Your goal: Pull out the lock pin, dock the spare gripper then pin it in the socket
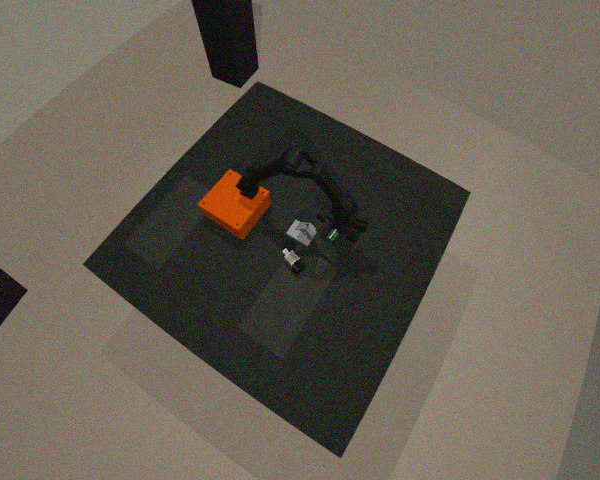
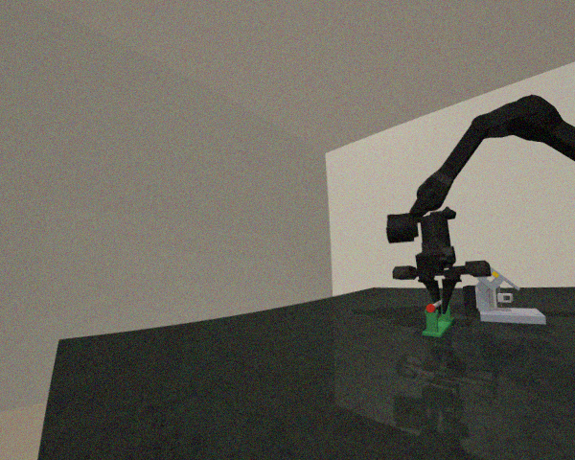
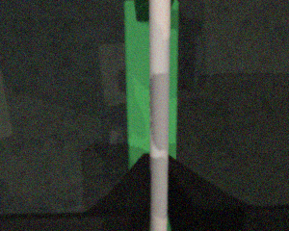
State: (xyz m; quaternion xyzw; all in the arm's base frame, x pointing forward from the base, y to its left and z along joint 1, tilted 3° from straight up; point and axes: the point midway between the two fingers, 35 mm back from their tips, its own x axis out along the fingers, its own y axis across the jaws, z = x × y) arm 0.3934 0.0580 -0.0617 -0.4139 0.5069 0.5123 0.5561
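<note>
Right now the green stand is 20 mm to the left of my gripper tip. Round my gripper tip: grey mount 110 mm behind, 80 mm to the right, 30 mm above; spare gripper 100 mm behind, 220 mm to the right, 10 mm above.
</note>
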